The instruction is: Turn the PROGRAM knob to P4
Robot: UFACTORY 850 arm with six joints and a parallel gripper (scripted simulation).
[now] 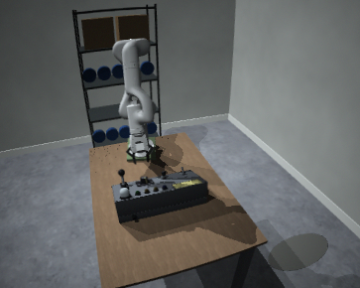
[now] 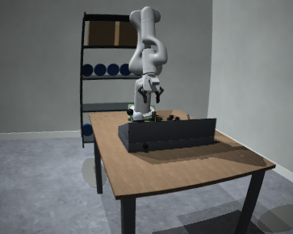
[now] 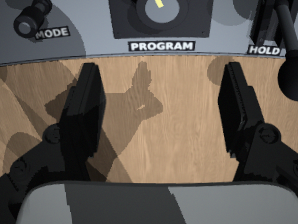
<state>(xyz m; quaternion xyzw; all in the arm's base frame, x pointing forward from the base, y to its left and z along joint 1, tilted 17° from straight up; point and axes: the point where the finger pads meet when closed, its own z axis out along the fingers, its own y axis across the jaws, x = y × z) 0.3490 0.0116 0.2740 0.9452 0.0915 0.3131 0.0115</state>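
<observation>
Now: the dark console 60 mm ahead of my hand, 70 mm to the left of it and 130 mm below it. From my hand the other things lie so: black ball-topped lever (40 mm ahead, 120 mm to the right, 90 mm below); mode knob (20 mm ahead, 120 mm to the left, 100 mm below).
</observation>
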